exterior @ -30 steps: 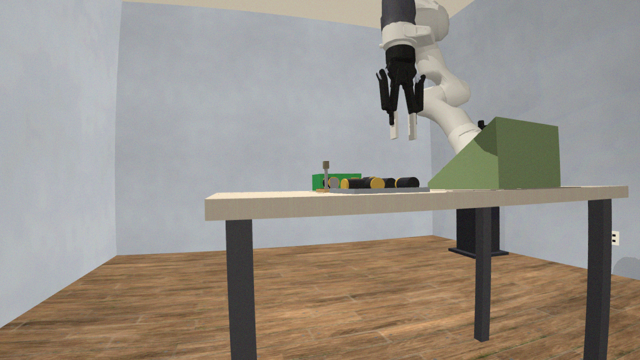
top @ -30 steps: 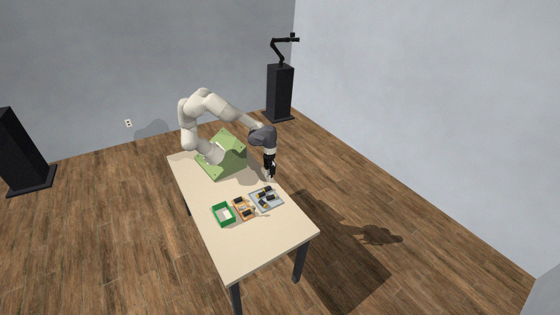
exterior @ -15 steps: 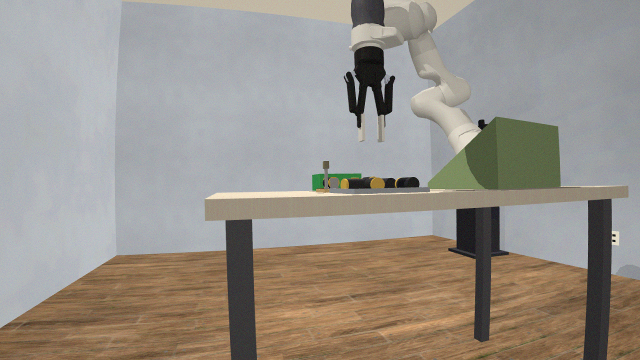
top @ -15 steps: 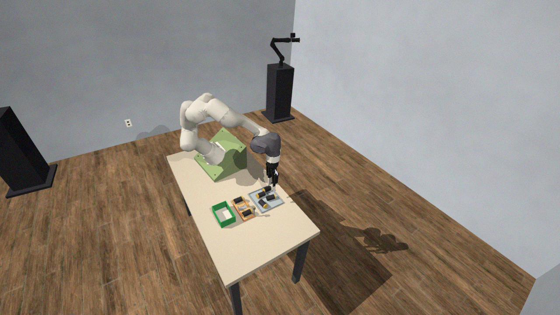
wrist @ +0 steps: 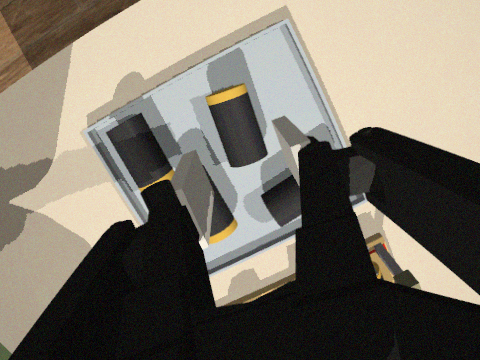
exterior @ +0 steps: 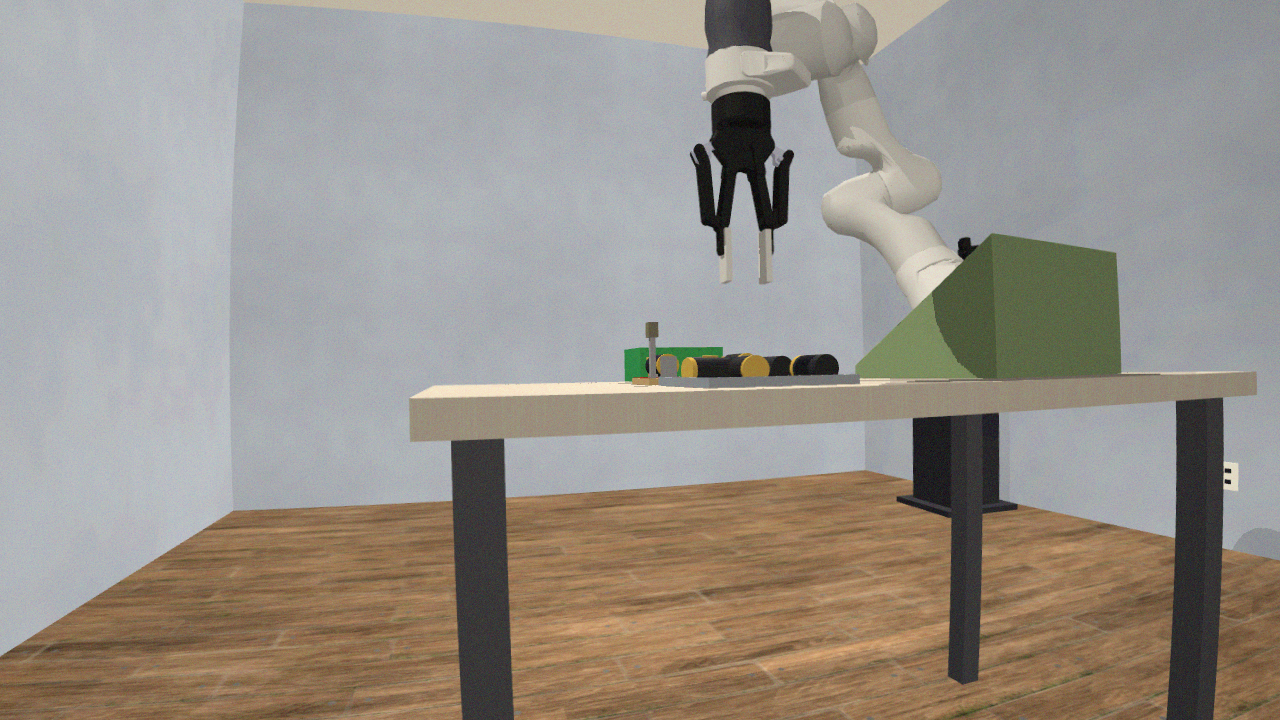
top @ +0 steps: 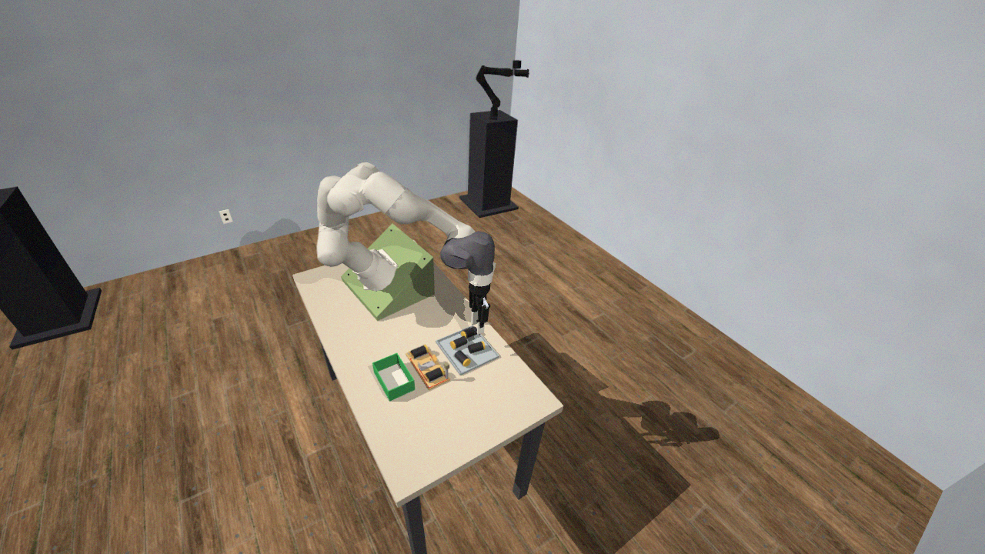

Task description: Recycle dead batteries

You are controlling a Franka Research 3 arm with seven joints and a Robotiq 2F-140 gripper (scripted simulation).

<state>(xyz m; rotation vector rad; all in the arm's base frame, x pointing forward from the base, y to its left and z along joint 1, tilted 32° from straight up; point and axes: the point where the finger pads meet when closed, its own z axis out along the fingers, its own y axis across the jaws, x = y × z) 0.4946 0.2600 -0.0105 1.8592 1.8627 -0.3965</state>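
My hand is 2 cm past the grey tray, 3 cm to the left of it and 16 cm above it. Round my hand: battery holder 21 cm to the right, 15 cm below; green recycling box 35 cm to the right, 14 cm below; bulb post 8 cm ahead, 17 cm to the right, 12 cm below.
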